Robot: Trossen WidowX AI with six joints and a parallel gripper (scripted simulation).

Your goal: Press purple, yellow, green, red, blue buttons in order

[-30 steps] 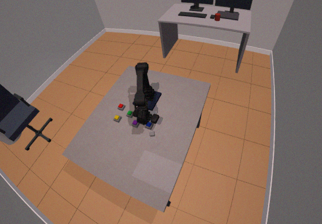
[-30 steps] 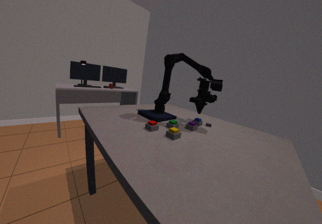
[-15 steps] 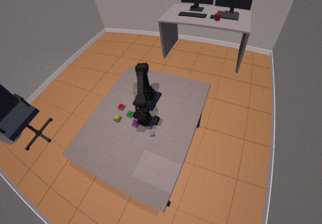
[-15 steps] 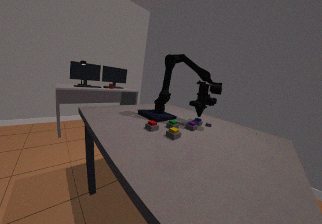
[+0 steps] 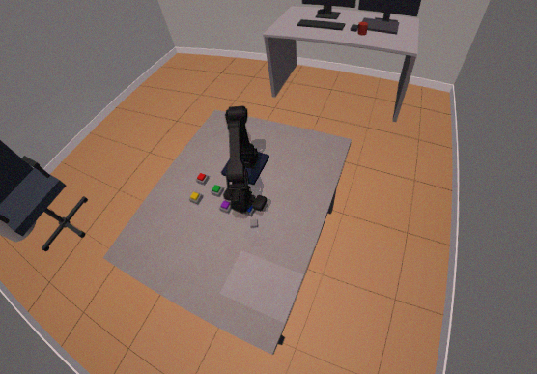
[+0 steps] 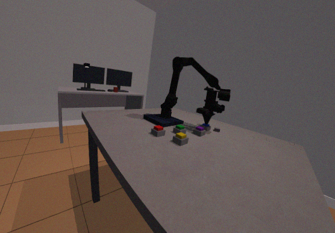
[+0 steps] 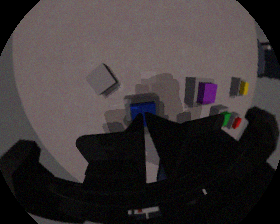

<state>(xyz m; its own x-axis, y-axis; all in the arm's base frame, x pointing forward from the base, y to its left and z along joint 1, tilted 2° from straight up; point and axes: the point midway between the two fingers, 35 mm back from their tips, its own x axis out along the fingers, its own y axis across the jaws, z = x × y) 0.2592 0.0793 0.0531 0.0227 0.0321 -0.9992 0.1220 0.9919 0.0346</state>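
My gripper tip is now 1 cm above the blue button. From my gripper tip the other things lie so: purple button 11 cm to the right, 1 cm ahead; green button 19 cm to the right, 7 cm behind; grey block 6 cm ahead, 4 cm to the left, 3 cm below.
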